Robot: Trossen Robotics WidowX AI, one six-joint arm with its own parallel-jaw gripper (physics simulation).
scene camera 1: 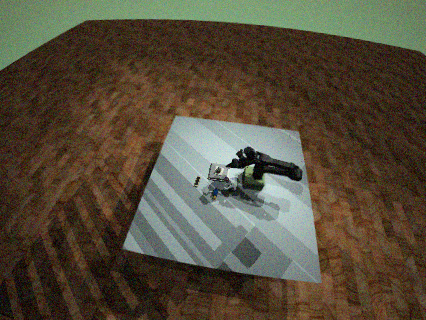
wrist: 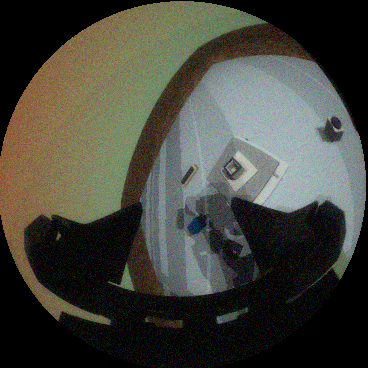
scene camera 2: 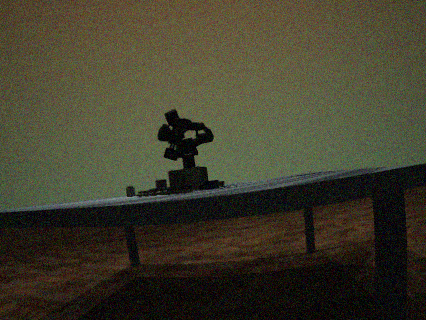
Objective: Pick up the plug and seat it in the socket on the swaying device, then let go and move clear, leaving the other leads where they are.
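Observation:
A small blue piece with a yellow end (scene camera 1: 215,192) (wrist: 196,226), which looks like the plug, lies on the table in the arm's shadow. The device (scene camera 1: 213,175) (wrist: 262,156) is a tilted grey plate on a pale base. Its raised, dark-rimmed square socket (wrist: 226,170) faces up, and no plug shows in it. My gripper (wrist: 187,204) is open, with both dark fingers wide apart and no object between them. It hangs above the table; the blue piece shows below the fingertips in the wrist view, and the device shows beyond the right finger.
A small pale bar with a dark strip (scene camera 1: 196,181) (wrist: 189,175) lies beside the device. A dark block with a round top (wrist: 334,131) stands at far right. A dark squarish piece (wrist: 233,247) lies in the shadow. The arm's green box (scene camera 1: 253,181) stands near the device.

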